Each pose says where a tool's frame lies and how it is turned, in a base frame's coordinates. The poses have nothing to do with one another.
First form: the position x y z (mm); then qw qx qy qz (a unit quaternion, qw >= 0).
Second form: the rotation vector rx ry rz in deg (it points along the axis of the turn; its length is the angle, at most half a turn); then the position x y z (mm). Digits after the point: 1 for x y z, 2 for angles.
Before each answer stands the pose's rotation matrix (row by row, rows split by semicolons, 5 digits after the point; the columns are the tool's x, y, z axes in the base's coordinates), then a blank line. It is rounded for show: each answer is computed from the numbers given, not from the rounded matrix.
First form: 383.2 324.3 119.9 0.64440 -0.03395 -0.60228 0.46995
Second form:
-0.16719 -0.56478 -0.80813; 0.64657 0.55599 -0.52233; 0.74431 -0.60984 0.27221

-4.43 -78.57 61.31 383.2 324.3 119.9
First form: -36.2 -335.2 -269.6 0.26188 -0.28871 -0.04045 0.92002
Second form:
-0.69613 -0.45851 -0.55242; 0.50522 -0.85957 0.07678; -0.51005 -0.22564 0.83002

-44.76 -6.27 142.65 -36.2 -335.2 -269.6
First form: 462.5 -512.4 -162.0 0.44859 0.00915 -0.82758 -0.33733
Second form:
-0.59737 0.28750 -0.74866; -0.31779 0.77225 0.55013; 0.73632 0.56655 -0.36995

1.30 -117.32 -47.82 462.5 -512.4 -162.0
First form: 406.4 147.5 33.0 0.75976 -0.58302 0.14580 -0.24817
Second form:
0.83431 0.20709 0.51093; -0.54711 0.19699 0.81355; 0.06783 -0.95828 0.27766

-72.73 18.19 -30.96 406.4 147.5 33.0
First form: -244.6 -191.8 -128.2 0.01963 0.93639 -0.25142 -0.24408
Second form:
0.75443 -0.46127 -0.46698; -0.48044 -0.87281 0.08597; -0.44724 0.15950 -0.88008

166.48 -44.70 -43.39 -244.6 -191.8 -128.2
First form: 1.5 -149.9 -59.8 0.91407 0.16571 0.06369 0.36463
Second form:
0.72598 -0.64549 0.23728; 0.68771 0.67917 -0.25650; 0.00441 0.34939 0.93697

19.55 7.51 43.02 1.5 -149.9 -59.8
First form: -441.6 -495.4 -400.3 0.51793 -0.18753 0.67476 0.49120
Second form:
-0.39316 -0.76189 0.51473; 0.25574 0.44711 0.85714; -0.88319 0.46863 0.01906

-25.78 92.77 67.54 -441.6 -495.4 -400.3
